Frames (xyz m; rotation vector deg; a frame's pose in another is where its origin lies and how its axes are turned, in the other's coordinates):
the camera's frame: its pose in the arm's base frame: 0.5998 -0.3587 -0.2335 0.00 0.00 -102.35
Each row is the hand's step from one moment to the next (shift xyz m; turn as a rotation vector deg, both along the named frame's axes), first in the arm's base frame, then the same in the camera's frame.
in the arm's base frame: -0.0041 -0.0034 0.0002 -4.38 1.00 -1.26
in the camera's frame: 0.0042 -0.0033 0.0002 -0.04 -4.49 -1.26
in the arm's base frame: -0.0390 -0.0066 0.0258 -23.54 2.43 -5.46
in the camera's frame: 0.0148 -0.0367 0.0258 2.66 -23.52 -5.46
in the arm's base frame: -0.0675 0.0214 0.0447 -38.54 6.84 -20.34
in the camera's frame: -0.0065 -0.0705 0.0447 1.56 -39.11 -20.34
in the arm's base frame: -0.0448 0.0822 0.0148 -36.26 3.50 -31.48
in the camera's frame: -0.0707 -0.0613 0.0148 4.34 -36.17 -31.48
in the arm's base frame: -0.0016 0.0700 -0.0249 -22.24 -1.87 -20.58
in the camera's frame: -0.0680 -0.0165 -0.0249 6.58 -21.33 -20.58
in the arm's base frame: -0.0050 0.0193 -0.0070 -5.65 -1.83 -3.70
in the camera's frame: -0.0178 -0.0090 -0.0070 3.00 -5.13 -3.70
